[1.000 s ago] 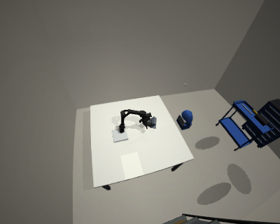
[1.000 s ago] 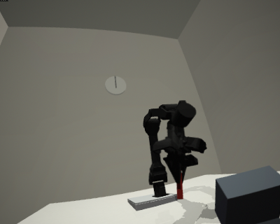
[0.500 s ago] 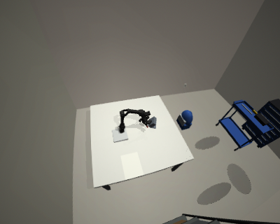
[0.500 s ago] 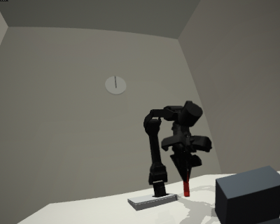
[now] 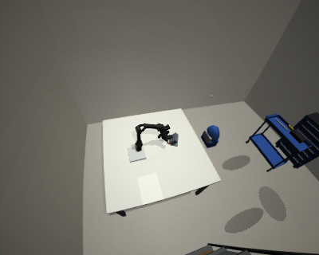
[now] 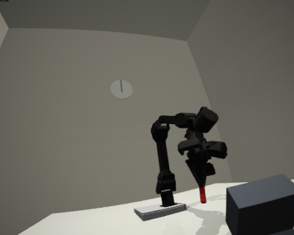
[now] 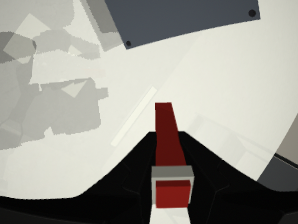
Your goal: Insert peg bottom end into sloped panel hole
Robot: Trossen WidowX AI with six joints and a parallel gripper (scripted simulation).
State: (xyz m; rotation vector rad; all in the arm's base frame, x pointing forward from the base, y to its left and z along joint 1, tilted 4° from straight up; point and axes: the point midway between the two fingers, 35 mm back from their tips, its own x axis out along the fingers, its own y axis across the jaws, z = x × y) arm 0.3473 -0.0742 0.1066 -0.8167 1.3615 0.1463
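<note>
The dark grey sloped panel is 120 mm ahead of my gripper tip, 60 mm below it and 40 mm to the left of it. From my gripper tip the other things lie so: red peg 10 mm to the left, 10 mm behind, 10 mm above.
</note>
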